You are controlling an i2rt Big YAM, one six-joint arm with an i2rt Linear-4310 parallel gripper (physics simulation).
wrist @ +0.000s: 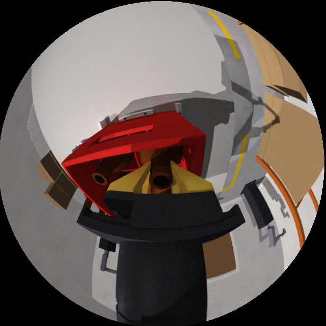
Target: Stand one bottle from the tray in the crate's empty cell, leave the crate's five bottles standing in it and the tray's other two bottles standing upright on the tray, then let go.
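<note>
The red crate point(172, 122) stands in front of my gripper, its slotted side wall and rim facing up in the view. My gripper point(160, 164) is shut on the neck of a brown bottle point(160, 180); its yellow fingers stand on either side of the neck. The held bottle's body reaches away over or into the crate; its base is hidden, so I cannot tell how deep it is. Another brown bottle point(100, 178) stands in the crate, to the left. Partly hidden brown shapes, apparently the tray's bottles point(88, 203), show past the crate's lower left edge. The tray and the crate's other bottles are mostly hidden.
Small metal fittings point(136, 115) lie beyond the crate on the pale table point(130, 55). Cardboard boxes point(59, 187) point(295, 145) show at the far left and right. A black clamp-like device point(258, 206) is at the right, near an orange rail point(286, 192). Yellow floor lines run at the right.
</note>
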